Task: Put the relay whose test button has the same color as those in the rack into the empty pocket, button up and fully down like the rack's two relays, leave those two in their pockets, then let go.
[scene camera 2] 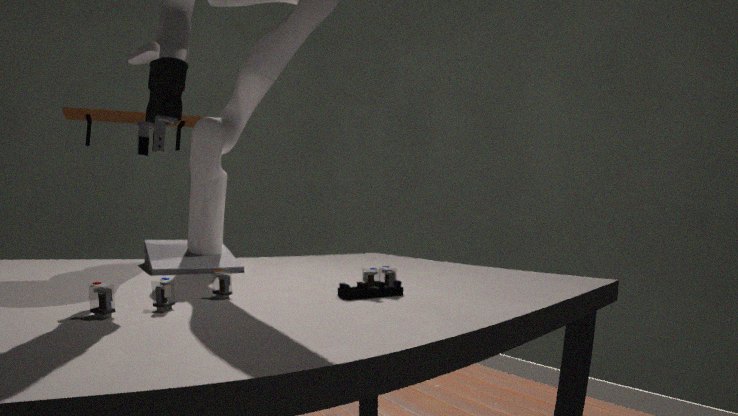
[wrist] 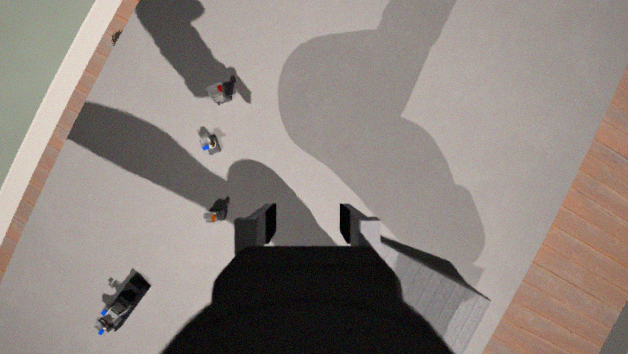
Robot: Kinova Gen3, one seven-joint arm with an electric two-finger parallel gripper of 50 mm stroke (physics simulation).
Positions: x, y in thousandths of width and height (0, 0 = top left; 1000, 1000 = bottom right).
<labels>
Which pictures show the gripper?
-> Scene camera 2 and the wrist view: all of them.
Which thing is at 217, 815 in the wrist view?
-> A black rack.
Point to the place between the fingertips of the gripper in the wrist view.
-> At 491, 614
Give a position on a black rack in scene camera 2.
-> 470, 703
</labels>
